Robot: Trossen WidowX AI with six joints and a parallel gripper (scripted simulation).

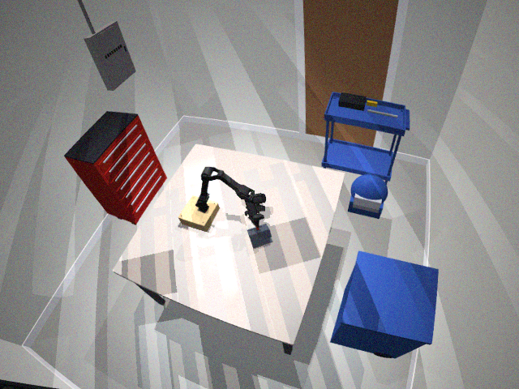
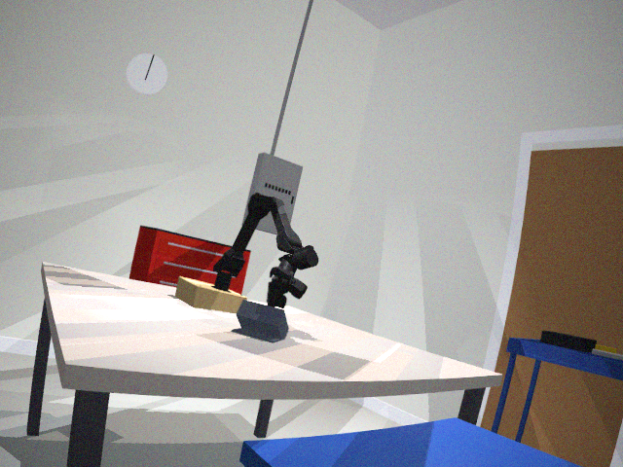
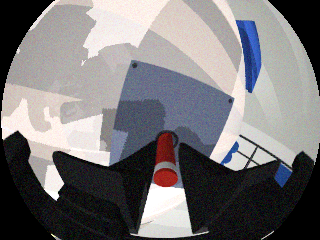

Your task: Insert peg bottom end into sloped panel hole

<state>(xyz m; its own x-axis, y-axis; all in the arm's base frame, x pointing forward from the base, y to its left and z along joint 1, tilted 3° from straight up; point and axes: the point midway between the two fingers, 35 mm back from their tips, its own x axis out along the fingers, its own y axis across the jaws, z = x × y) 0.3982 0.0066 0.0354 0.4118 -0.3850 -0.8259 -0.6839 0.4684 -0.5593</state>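
Right now the red peg is 10 mm to the left of my gripper tip, 10 mm behind it and 10 mm above it. From my gripper tip the other things lie so: grey-blue sloped panel 30 mm below, 20 mm to the right, 20 mm ahead.
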